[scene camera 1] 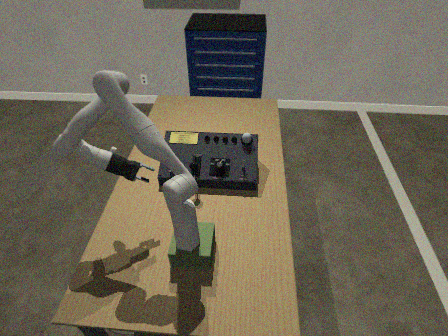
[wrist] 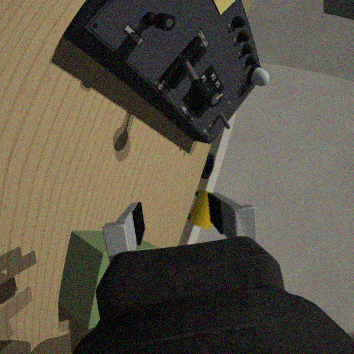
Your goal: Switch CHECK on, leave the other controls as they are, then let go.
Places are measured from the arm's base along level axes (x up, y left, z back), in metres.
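Where they show: gripper, between the fingertips: (scene camera 1: 151, 175) (wrist: 175, 211); arm's base, origin of its link: (scene camera 1: 188, 240).
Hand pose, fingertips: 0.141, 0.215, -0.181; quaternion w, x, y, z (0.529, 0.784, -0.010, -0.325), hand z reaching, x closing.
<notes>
Each offset is from my fingertips to the centre of the thing, as dx, dy, dz. "spot": to the spot under its first point. Level surfaces: height alone.
A dark control console (scene camera 1: 230, 151) (wrist: 150, 55) stands on the table. Its labels are too small and blurred to read, so I cannot tell which control is CHECK. A small thin toggle @(spot: -0.156, -0.349, -0.285) (scene camera 1: 244, 171) (wrist: 224, 121) stands at its front right corner. A black lever block (scene camera 1: 220, 166) (wrist: 202, 94) is left of that toggle. A black round-ended handle @(spot: -0.108, +0.016, -0.218) (wrist: 165, 21) shows on the console's left part in the wrist view. My gripper (scene camera 1: 151, 174) (wrist: 175, 211) is open and empty, in the air to the left of the console, touching no control.
Several dark knobs and a white ball knob @(spot: -0.052, -0.332, -0.423) (scene camera 1: 247, 138) (wrist: 260, 76) line the console's back, beside a yellow label @(spot: -0.086, +0.004, -0.395) (scene camera 1: 184, 137) (wrist: 224, 5). The arm stands on a green block (scene camera 1: 207, 240) (wrist: 80, 270) and partly hides the console. A blue cabinet (scene camera 1: 225, 60) stands behind the table @(dx -0.237) (scene camera 1: 250, 225) (wrist: 50, 150).
</notes>
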